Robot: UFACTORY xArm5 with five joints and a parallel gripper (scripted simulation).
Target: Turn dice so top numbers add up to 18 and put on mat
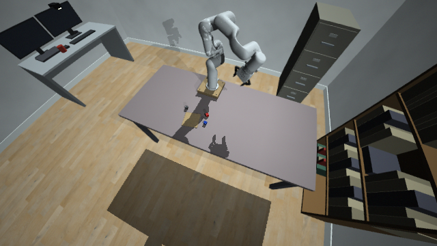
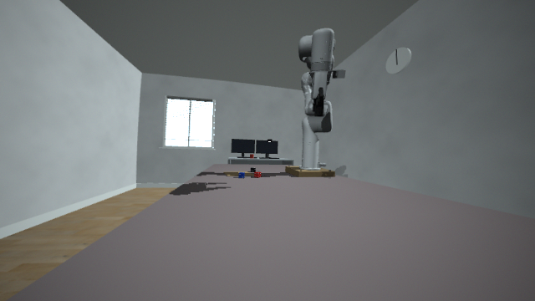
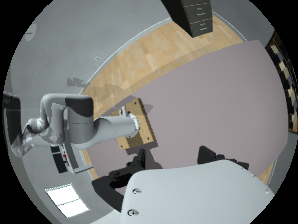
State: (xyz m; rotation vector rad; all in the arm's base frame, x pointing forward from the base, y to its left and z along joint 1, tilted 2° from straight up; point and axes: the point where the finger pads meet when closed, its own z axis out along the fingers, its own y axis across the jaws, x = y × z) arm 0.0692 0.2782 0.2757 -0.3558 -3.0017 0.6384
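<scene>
The tan mat lies 35 cm ahead of my hand, 30 cm below it and 24 cm to the right of it. Round my hand: black die (36 cm to the right, 29 cm below, 28 cm ahead); blue die (32 cm ahead, 29 cm below, 12 cm to the right); red die (29 cm below, 24 cm ahead, 15 cm to the right).
</scene>
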